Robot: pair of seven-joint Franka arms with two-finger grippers.
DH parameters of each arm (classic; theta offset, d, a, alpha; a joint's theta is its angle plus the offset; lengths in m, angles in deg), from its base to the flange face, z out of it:
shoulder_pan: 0 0.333 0 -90
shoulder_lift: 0 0 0 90
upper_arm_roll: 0 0.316 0.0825 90
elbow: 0 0 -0.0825 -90
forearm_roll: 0 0.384 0 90
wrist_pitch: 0 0 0.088 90
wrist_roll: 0 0.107 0 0
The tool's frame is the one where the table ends.
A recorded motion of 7 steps. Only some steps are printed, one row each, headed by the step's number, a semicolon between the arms.
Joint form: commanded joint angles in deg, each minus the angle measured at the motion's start. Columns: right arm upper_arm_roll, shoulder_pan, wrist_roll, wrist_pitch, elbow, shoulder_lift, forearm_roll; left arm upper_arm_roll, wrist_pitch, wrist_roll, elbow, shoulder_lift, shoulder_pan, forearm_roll.
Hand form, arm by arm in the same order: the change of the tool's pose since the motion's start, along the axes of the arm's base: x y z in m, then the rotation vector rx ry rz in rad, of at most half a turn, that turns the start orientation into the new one. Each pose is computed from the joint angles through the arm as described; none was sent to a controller.
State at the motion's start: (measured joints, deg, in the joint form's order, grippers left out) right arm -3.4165 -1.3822 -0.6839 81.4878 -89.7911 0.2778 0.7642; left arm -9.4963 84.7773 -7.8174 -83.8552 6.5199 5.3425 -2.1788
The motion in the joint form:
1: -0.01 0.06 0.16 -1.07 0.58 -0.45 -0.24; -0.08 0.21 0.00 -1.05 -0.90 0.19 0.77
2: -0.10 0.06 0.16 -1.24 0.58 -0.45 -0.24; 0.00 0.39 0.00 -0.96 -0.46 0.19 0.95
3: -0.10 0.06 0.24 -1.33 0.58 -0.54 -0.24; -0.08 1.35 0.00 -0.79 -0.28 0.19 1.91
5: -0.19 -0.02 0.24 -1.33 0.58 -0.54 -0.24; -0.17 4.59 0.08 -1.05 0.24 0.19 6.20
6: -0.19 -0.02 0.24 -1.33 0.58 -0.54 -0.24; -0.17 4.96 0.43 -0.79 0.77 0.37 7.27
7: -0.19 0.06 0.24 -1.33 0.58 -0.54 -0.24; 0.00 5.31 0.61 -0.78 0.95 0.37 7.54
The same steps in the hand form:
1: -0.0041 0.0002 0.0075 -0.0041 0.0011 -0.0017; -0.0043 0.0022 0.0007 0.0158 -0.0020 0.0017
2: -0.0045 -0.0006 0.0073 -0.0038 0.0040 -0.0032; -0.0017 0.0035 -0.0027 0.0180 0.0008 0.0032
3: -0.0052 -0.0006 0.0080 -0.0039 0.0041 -0.0046; 0.0012 0.0046 -0.0019 0.0329 -0.0170 0.0023
5: -0.0053 -0.0022 0.0080 -0.0039 0.0041 -0.0076; 0.0103 0.0117 -0.0045 0.1026 -0.0653 -0.0029
6: -0.0053 -0.0022 0.0080 -0.0039 0.0041 -0.0076; 0.0139 0.0157 -0.0071 0.1192 -0.0681 -0.0071
7: -0.0052 -0.0014 0.0080 -0.0039 0.0041 -0.0062; 0.0155 0.0179 -0.0084 0.1234 -0.0713 -0.0078

